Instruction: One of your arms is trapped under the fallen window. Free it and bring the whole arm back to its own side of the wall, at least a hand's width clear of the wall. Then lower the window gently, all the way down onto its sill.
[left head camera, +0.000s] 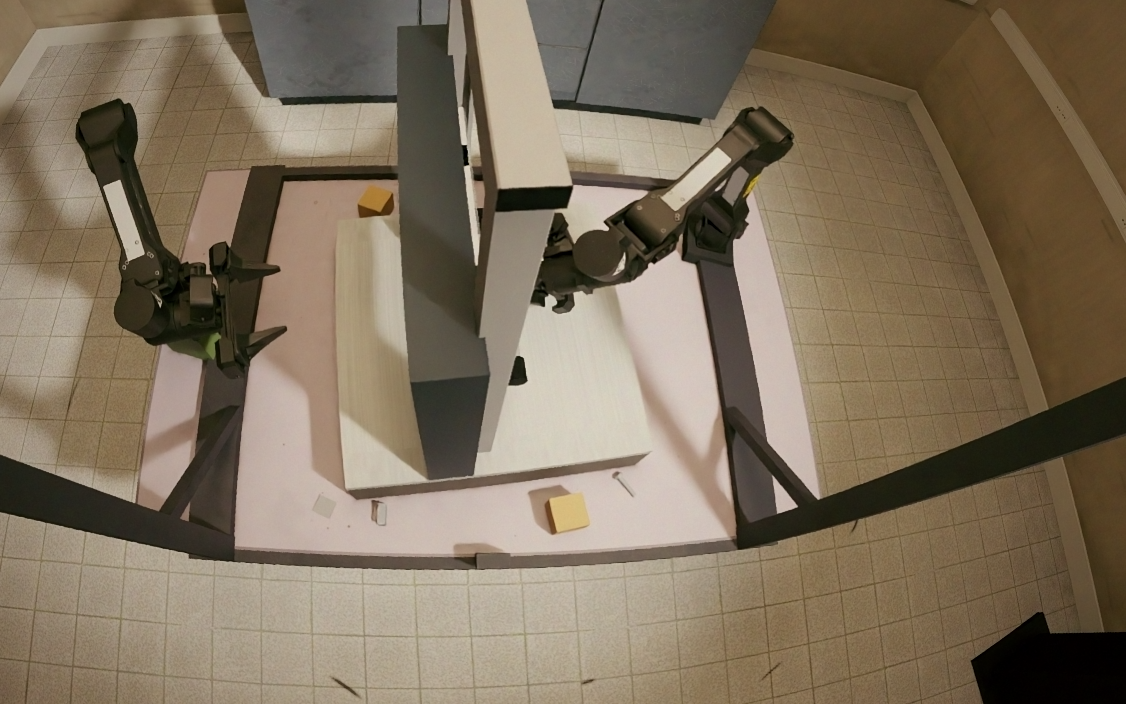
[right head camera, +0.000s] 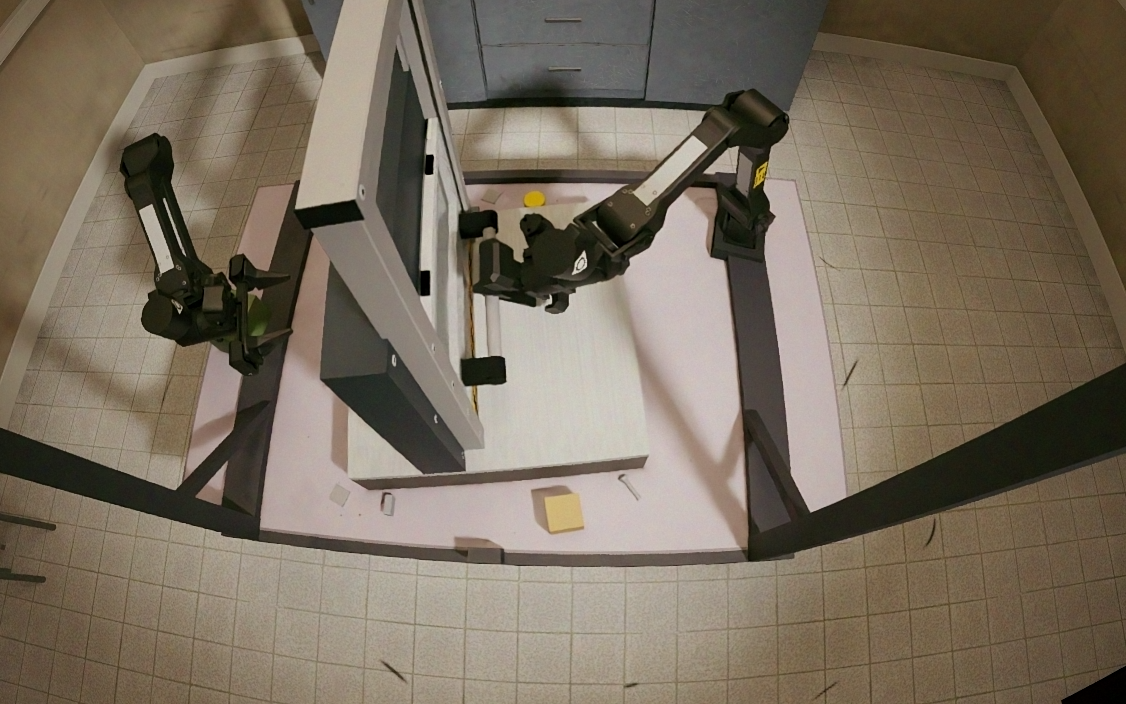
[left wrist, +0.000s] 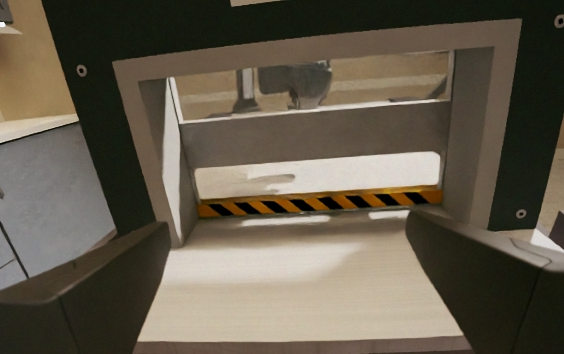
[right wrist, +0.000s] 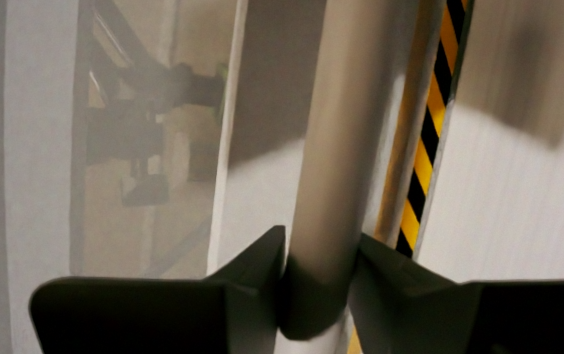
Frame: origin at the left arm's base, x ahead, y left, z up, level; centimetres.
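Where they show: left gripper, fingertip midpoint: (left head camera: 283, 297) (right head camera: 291, 302) (left wrist: 290, 227) (right wrist: 153, 137); right gripper, fingertip midpoint: (right head camera: 478, 291) (left wrist: 304, 127) (right wrist: 311, 236); right arm's base at its link origin: (left head camera: 711, 238) (right head camera: 740, 232).
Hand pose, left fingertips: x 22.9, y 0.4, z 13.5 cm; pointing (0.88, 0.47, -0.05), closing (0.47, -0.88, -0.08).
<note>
Each offset is from my left fingertips to the top centre of the thing. "*": to the spot under its first point. Level surfaces: height alone.
The wall (left head camera: 440, 249) (left wrist: 95, 150) stands across the pale board @(dz -13.0 cm) (left head camera: 572, 398) (right head camera: 564, 398) (left wrist: 300, 290). The window's grey lower rail @(* dx +23.7, dy +7.2, dz -2.5 cm) (left wrist: 315, 132) is low in the opening. Its yellow-black striped edge @(* dx +23.7, dy +7.1, dz -11.9 cm) (left wrist: 320, 203) (right wrist: 424, 165) is close above the board; I cannot tell whether it touches. My left gripper (left head camera: 282, 298) (right head camera: 289, 304) (left wrist: 290, 227) is open and empty, on the left side of the wall and well apart from it. My right gripper (right head camera: 491, 259) (right wrist: 311, 236) is shut on the window's round handle bar (right head camera: 493, 327) (right wrist: 345, 125). The wall hides its fingertips in the left head view.
A yellow block @(dx +46.7, dy -15.3, dz -17.7 cm) (left head camera: 567, 512) (right head camera: 564, 512) and a bolt @(dx +55.9, dy -8.2, dz -21.6 cm) (left head camera: 623, 484) lie in front of the board. An orange block @(dx +0.7, dy +32.0, dz -17.9 cm) (left head camera: 375, 200) lies behind it. A yellow disc @(dx +25.0, dy +41.6, dz -21.4 cm) (right head camera: 533, 199) is at the back. A green object (left head camera: 207, 344) (right head camera: 255, 315) is beneath the left gripper.
</note>
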